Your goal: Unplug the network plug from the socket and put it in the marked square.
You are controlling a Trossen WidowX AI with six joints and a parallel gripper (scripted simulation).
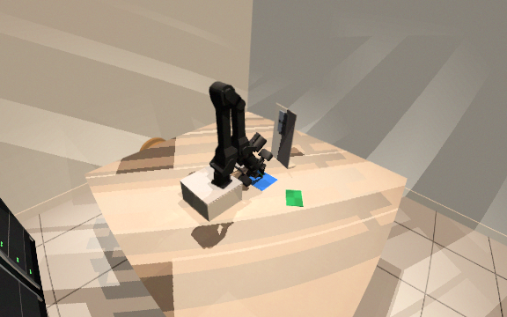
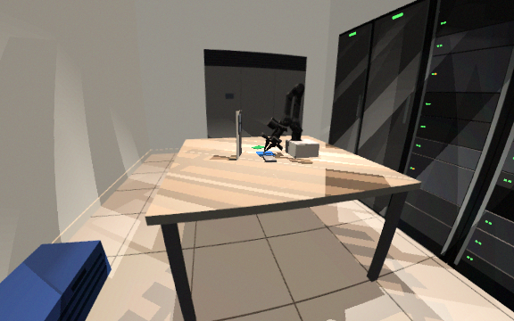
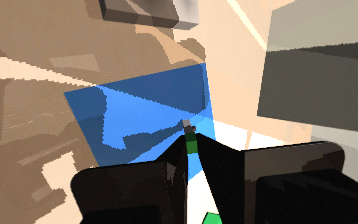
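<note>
The blue square lies 20 mm below my gripper tip and 10 mm behind it. Round my gripper tip: upright panel (200 mm ahead, 120 mm above, 10 mm to the right); then plug (right at my gripper tip).
</note>
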